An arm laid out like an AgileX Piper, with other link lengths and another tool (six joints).
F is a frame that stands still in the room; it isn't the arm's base.
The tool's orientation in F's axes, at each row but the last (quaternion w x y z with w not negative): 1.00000, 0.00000, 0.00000, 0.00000; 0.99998, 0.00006, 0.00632, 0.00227; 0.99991, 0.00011, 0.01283, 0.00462; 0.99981, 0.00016, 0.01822, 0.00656; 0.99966, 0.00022, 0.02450, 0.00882
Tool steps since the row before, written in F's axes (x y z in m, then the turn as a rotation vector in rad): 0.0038, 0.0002, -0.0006, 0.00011, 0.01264, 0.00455; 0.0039, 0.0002, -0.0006, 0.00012, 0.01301, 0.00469; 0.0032, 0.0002, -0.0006, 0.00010, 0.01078, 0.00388; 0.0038, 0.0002, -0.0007, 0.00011, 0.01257, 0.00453; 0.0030, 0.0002, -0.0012, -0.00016, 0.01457, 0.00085
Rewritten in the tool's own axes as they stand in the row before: 0.0038, 0.0002, -0.0006, 0.00011, 0.01264, 0.00455; 0.0039, 0.0002, -0.0006, 0.00012, 0.01301, 0.00469; 0.0032, 0.0002, -0.0005, 0.00010, 0.01078, 0.00388; 0.0038, 0.0001, -0.0006, 0.00011, 0.01257, 0.00453; 0.0031, 0.0001, -0.0011, 0.00006, 0.01457, 0.00084
